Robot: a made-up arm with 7 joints.
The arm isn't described. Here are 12 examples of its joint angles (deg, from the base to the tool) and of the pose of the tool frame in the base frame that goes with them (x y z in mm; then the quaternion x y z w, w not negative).
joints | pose
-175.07 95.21 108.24 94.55 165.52 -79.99 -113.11 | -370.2 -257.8 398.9 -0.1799 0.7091 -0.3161 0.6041
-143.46 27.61 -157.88 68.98 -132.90 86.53 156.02 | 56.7 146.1 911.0 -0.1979 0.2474 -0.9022 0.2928
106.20 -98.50 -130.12 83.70 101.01 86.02 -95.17 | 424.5 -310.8 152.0 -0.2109 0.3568 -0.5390 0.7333
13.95 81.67 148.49 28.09 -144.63 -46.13 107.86 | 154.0 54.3 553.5 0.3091 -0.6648 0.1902 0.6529
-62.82 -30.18 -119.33 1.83 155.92 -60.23 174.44 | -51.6 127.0 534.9 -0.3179 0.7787 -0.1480 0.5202
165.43 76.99 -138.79 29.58 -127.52 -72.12 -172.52 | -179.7 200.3 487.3 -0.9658 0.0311 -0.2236 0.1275
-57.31 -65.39 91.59 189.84 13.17 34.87 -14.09 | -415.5 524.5 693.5 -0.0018 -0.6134 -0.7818 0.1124
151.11 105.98 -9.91 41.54 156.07 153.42 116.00 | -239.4 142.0 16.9 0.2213 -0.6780 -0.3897 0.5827
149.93 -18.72 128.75 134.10 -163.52 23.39 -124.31 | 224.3 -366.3 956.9 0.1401 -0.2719 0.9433 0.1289
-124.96 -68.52 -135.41 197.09 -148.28 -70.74 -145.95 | 275.8 489.2 627.2 -0.6671 -0.1187 0.1371 0.7225
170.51 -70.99 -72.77 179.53 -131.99 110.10 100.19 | 653.0 -154.1 517.5 0.5065 -0.8379 0.1395 0.1480
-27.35 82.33 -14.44 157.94 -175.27 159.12 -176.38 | 549.3 -286.9 489.4 -0.4195 0.2072 0.8679 0.1670
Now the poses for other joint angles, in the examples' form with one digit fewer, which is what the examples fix.
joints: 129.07 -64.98 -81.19 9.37 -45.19 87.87 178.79
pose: 156 -35 396 0.789 -0.524 0.012 0.320
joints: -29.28 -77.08 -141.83 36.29 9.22 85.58 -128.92
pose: -229 -29 270 -0.480 0.083 -0.871 0.059
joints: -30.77 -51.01 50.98 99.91 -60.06 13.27 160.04
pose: -103 412 877 -0.406 0.137 -0.661 0.616
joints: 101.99 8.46 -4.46 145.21 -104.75 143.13 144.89
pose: 67 200 988 -0.312 0.799 -0.454 0.240
